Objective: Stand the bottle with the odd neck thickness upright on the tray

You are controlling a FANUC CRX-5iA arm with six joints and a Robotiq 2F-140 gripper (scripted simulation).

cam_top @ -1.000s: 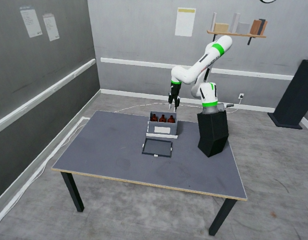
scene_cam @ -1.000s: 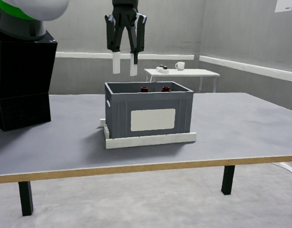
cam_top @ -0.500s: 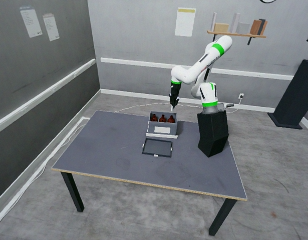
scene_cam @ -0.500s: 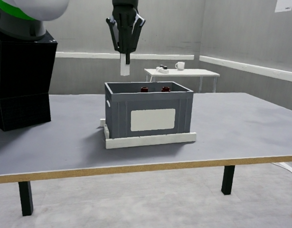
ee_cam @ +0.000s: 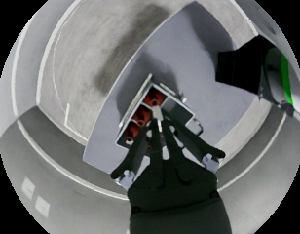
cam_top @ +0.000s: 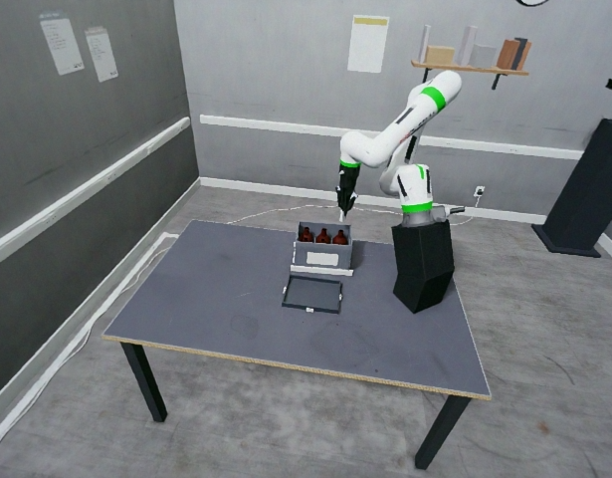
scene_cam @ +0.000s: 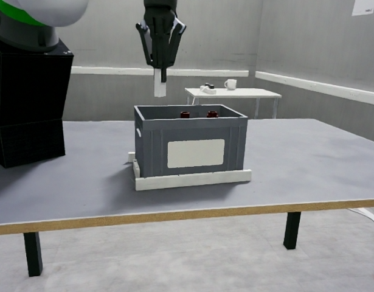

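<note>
The grey crate is 170 mm below my hand, 80 mm ahead of it and 50 mm to the left of it. The rest, counted from my hand: dark tray (310 mm to the left, 240 mm below, 100 mm ahead).
</note>
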